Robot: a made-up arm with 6 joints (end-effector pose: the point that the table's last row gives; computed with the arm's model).
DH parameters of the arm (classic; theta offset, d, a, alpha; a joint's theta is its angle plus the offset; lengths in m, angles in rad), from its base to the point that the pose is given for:
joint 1: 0 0.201 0 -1.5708
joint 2: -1.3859 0 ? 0
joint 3: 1.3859 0 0.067 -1.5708
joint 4: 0 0.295 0 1.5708
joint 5: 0 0 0.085 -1.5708
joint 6: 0 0.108 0 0
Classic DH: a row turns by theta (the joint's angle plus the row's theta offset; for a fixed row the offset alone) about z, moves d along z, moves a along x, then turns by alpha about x.
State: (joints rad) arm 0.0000 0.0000 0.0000 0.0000 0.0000 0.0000
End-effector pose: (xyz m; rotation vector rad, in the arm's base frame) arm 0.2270 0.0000 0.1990 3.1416 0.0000 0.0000
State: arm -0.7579 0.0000 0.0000 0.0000 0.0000 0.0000
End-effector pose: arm 0.1649 -0.1560 0.1990 2.9187 -1.1622 0.0000
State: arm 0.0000 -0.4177 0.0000 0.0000 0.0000 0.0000
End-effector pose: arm 0.2083 0.0000 0.2913 3.0733 0.0000 0.6514
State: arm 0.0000 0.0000 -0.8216 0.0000 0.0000 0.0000
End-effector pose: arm 0.4736 0.0000 0.4389 2.8802 0.0000 1.2546
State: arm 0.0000 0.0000 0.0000 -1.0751 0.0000 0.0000
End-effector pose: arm 0.1824 0.0748 0.1990 2.6985 1.6086 0.0000
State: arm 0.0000 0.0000 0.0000 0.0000 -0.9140 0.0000
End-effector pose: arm 0.2794 0.0000 0.3084 2.8192 0.0000 1.3862
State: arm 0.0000 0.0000 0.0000 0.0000 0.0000 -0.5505
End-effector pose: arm 0.2270 0.0000 0.1990 3.0233 0.8538 0.0000
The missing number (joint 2, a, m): 0.408
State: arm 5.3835 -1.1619 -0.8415 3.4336 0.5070 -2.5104
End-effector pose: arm 0.0258 -0.0224 0.6517 0.4555 -0.8942 2.9183
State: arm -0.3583 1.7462 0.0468 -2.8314 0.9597 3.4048
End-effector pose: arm -0.0580 0.0088 0.0490 2.4695 -0.8840 -1.1798
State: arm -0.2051 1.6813 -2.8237 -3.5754 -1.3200 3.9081
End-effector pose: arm 0.5655 -0.1716 -0.0601 2.4729 -1.0814 -0.0747
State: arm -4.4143 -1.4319 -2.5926 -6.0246 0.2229 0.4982
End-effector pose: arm 0.2463 -0.7501 0.5011 0.6014 0.3113 -0.5211
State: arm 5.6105 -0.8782 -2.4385 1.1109 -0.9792 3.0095
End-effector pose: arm -0.4177 0.1757 0.7729 0.1584 -1.0590 0.3538
